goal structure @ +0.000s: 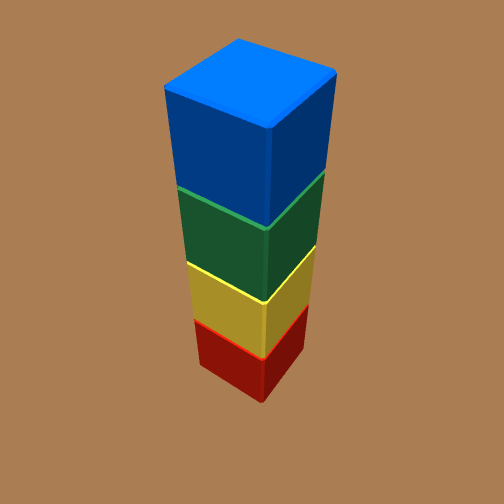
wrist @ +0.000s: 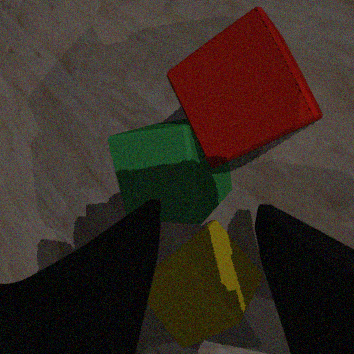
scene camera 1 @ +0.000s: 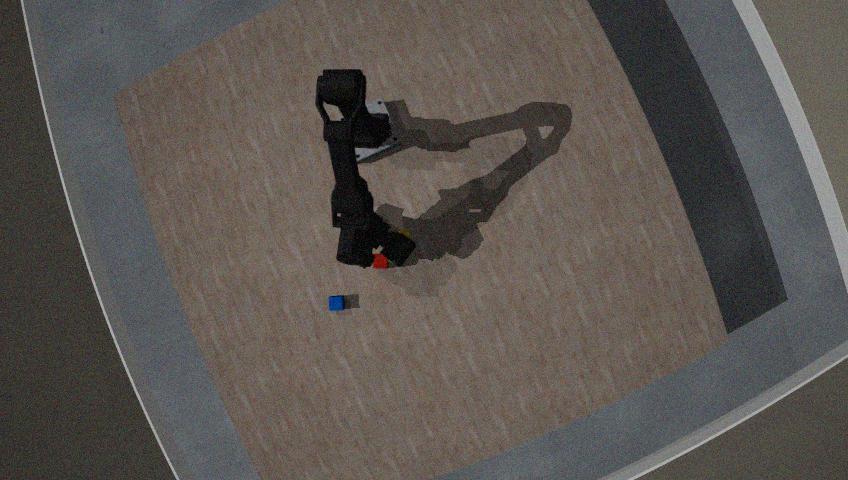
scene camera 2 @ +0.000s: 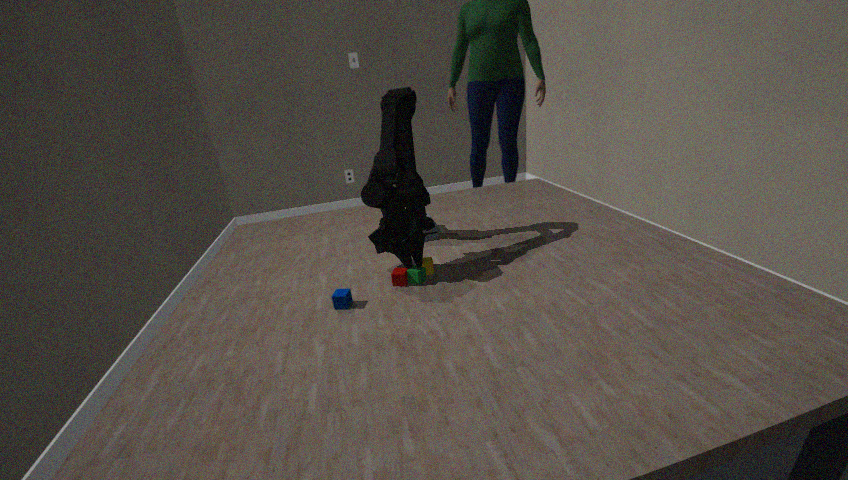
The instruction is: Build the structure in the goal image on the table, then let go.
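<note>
A yellow cube [scene camera 1: 405,233] [scene camera 2: 428,265] [wrist: 195,290] stands low between my gripper's fingers [scene camera 2: 412,265] [wrist: 208,205]. In the wrist view both fingers meet its sides, so the gripper appears shut on it. The cube is at table height. A green cube [scene camera 2: 416,275] [wrist: 157,175] lies just beyond the fingertips. A red cube [scene camera 1: 380,261] [scene camera 2: 399,277] [wrist: 245,90] stands beside it, corner close to or touching it. A blue cube [scene camera 1: 336,302] [scene camera 2: 342,298] stands apart. In scene camera 1 the arm hides the fingertips and most of the green cube.
The wood-patterned table top [scene camera 1: 505,333] [scene camera 2: 476,368] lies under the cubes. The arm's base plate [scene camera 1: 378,108] is fixed behind them. The arm's long shadow falls over the table. A person in a green top [scene camera 2: 495,41] stands by the far wall.
</note>
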